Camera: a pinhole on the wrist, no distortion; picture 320 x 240 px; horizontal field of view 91.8 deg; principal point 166.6 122.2 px. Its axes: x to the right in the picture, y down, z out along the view. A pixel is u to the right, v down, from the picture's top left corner.
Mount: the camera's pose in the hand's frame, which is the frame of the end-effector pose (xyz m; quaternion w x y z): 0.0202 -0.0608 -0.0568 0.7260 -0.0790 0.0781 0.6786
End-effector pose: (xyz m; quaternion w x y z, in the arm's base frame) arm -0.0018 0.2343 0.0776 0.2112 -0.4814 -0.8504 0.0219
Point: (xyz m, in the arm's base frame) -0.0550 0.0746 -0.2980
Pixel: 133.8 223.9
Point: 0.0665 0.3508 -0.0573
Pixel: 287.0 131.1
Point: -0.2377 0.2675 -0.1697
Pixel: 108.8 106.6
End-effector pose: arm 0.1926 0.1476 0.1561 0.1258 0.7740 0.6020 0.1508
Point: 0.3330 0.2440 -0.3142
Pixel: 128.6 100.9
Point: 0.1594 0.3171 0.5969
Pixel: behind the camera
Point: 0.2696 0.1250 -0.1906
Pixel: 132.0 141.5
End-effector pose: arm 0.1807 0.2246 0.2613 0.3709 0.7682 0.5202 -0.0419
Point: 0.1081 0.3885 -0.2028
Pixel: outside the picture
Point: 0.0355 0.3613 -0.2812
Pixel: outside the picture
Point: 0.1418 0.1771 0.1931
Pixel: 129.4 177.4
